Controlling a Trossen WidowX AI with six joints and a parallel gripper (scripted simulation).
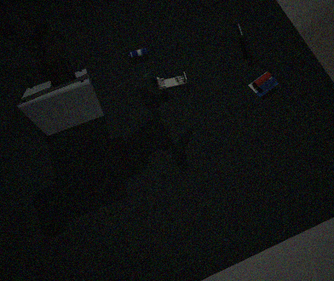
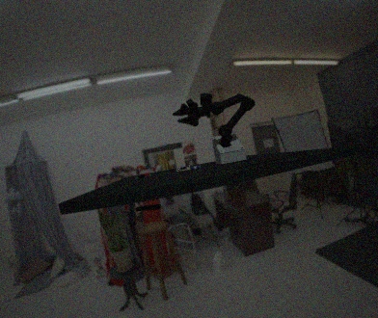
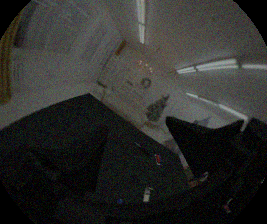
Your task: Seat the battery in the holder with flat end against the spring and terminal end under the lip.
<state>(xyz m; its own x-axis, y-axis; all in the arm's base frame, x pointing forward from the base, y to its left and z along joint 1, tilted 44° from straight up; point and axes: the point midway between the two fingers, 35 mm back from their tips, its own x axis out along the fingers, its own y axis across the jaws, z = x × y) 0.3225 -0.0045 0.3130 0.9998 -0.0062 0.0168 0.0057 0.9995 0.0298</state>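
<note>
The battery is 30 cm below my gripper tip, 15 cm to the right of it and 11 cm behind it. From my gripper tip the other things lie so: blister card: 47 cm to the right, 31 cm below, 20 cm ahead.
</note>
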